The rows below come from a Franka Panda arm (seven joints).
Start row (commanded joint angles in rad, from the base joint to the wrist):
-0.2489 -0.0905 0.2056 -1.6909 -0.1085 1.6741 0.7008
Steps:
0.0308 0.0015 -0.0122 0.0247 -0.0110 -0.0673 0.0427
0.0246 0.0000 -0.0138 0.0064 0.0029 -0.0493 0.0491
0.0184 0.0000 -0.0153 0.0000 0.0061 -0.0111 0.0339
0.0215 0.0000 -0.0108 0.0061 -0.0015 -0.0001 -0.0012
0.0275 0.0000 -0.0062 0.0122 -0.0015 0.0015 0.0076
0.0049 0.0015 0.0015 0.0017 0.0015 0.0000 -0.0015
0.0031 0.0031 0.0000 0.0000 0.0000 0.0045 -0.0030
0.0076 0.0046 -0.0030 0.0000 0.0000 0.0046 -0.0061
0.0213 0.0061 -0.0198 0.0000 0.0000 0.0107 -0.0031
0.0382 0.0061 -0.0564 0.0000 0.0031 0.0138 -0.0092
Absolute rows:
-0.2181 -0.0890 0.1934 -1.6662 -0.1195 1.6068 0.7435
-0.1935 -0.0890 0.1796 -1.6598 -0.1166 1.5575 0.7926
-0.1751 -0.0890 0.1643 -1.6598 -0.1105 1.5464 0.8265
-0.1536 -0.0890 0.1535 -1.6537 -0.1120 1.5463 0.8253
-0.1261 -0.0890 0.1473 -1.6415 -0.1135 1.5478 0.8329
-0.1212 -0.0875 0.1488 -1.6398 -0.1120 1.5478 0.8314
-0.1181 -0.0844 0.1488 -1.6398 -0.1120 1.5523 0.8284
-0.1105 -0.0798 0.1458 -1.6398 -0.1120 1.5569 0.8223
-0.0892 -0.0737 0.1260 -1.6398 -0.1120 1.5676 0.8192
-0.0510 -0.0676 0.0696 -1.6398 -0.1089 1.5814 0.8100

